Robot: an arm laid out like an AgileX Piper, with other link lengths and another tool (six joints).
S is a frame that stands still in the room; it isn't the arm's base.
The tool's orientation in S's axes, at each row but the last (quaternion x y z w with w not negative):
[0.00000 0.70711 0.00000 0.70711]
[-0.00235 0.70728 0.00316 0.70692]
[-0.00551 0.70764 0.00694 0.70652]
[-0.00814 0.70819 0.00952 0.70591]
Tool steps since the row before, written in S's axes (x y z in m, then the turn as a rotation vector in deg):
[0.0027 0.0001 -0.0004 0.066 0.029 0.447]
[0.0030 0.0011 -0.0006 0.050 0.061 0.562]
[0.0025 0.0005 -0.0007 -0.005 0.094 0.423]
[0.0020 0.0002 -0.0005 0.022 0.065 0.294]
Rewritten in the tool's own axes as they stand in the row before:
[0.0004 0.0001 0.0027 -0.447 0.029 0.066]
[0.0006 0.0011 0.0030 -0.562 0.061 0.050]
[0.0007 0.0005 0.0025 -0.423 0.095 -0.004]
[0.0005 0.0001 0.0020 -0.294 0.065 0.023]

